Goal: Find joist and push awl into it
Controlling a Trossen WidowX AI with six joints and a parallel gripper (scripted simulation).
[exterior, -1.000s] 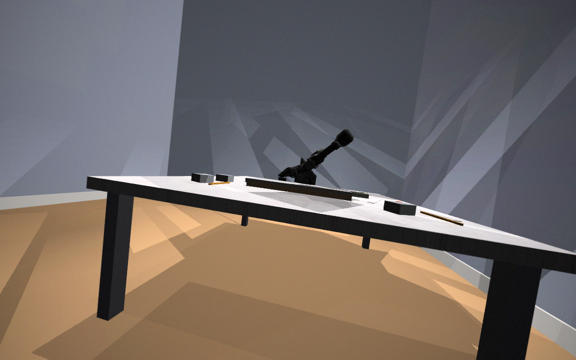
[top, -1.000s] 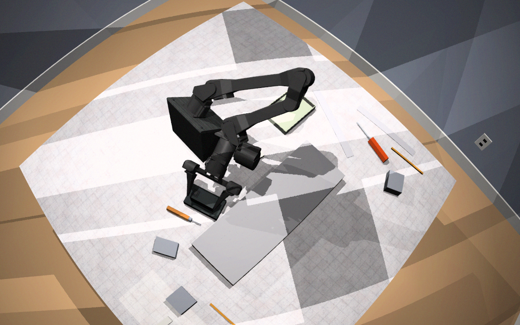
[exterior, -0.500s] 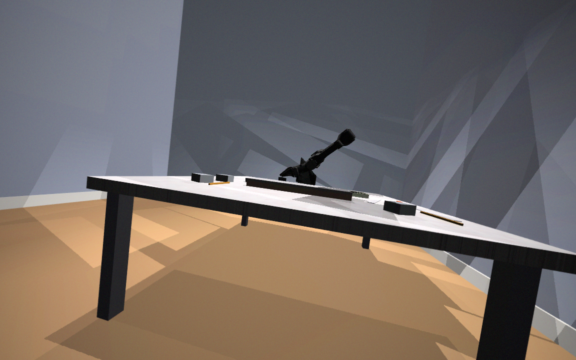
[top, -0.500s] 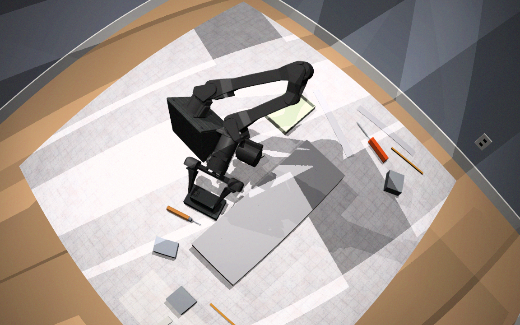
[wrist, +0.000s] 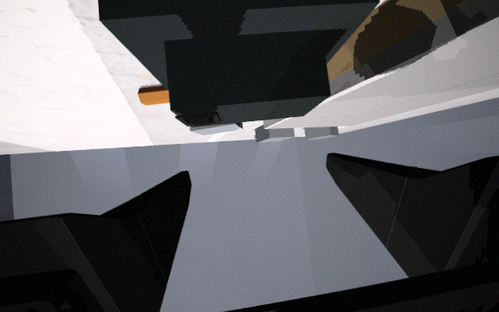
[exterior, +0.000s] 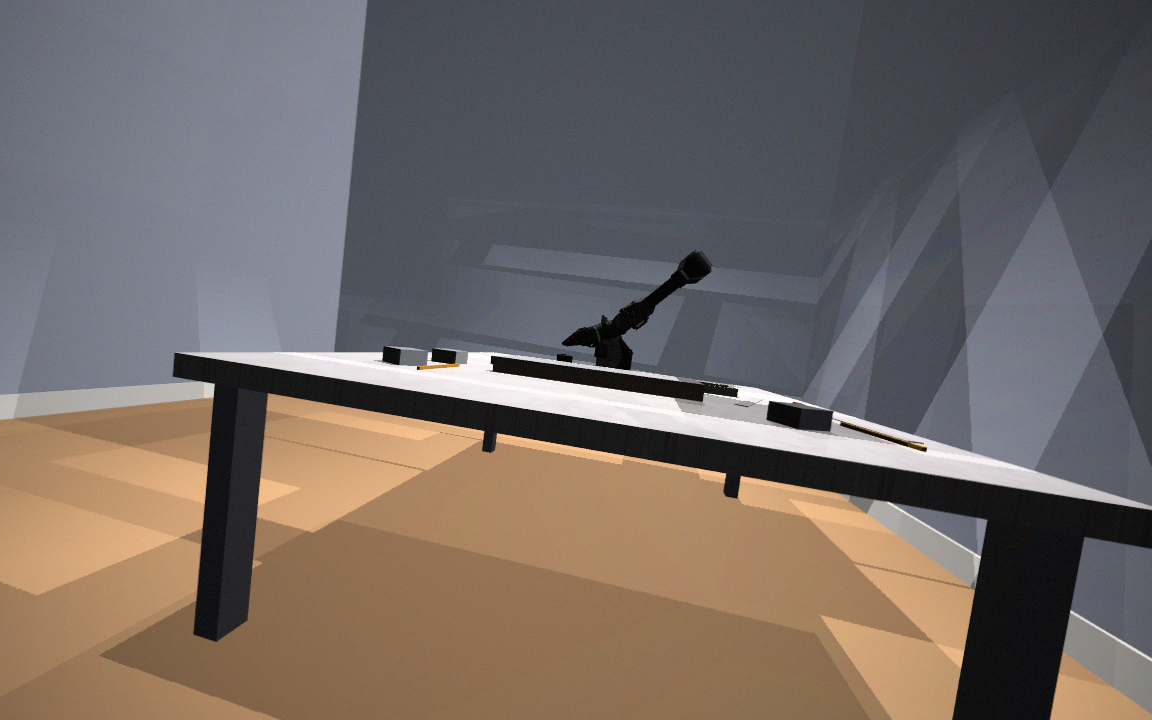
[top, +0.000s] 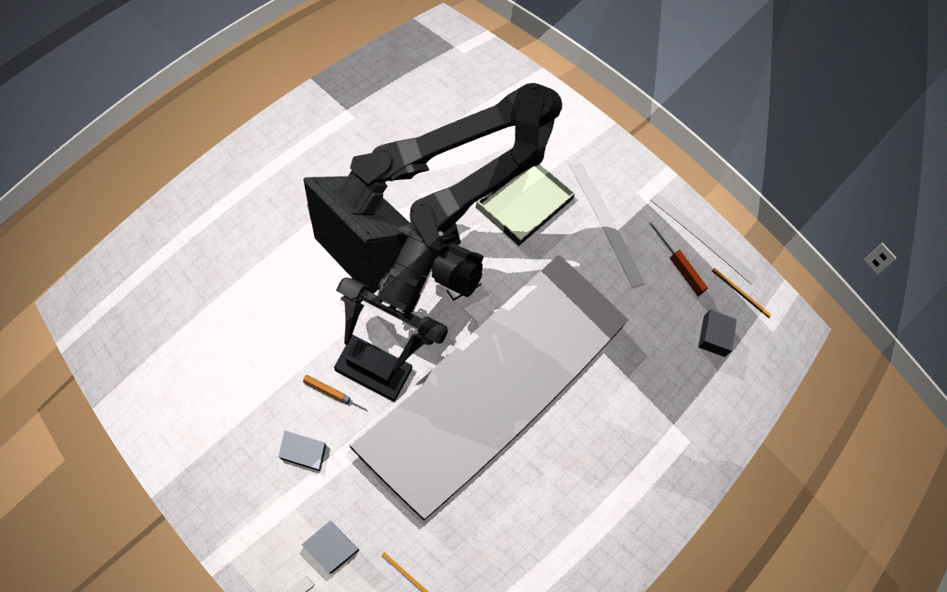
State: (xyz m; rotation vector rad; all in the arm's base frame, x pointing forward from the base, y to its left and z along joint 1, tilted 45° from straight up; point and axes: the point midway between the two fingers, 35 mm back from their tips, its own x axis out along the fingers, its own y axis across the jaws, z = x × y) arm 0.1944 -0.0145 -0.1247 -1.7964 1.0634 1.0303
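Right now the stud finder is 20 mm behind my gripper tip and 50 mm below it. From my gripper tip the other things lie so: pale green tray: 90 mm behind, 450 mm to the left, 80 mm below; awl: 70 mm to the right, 80 mm below.
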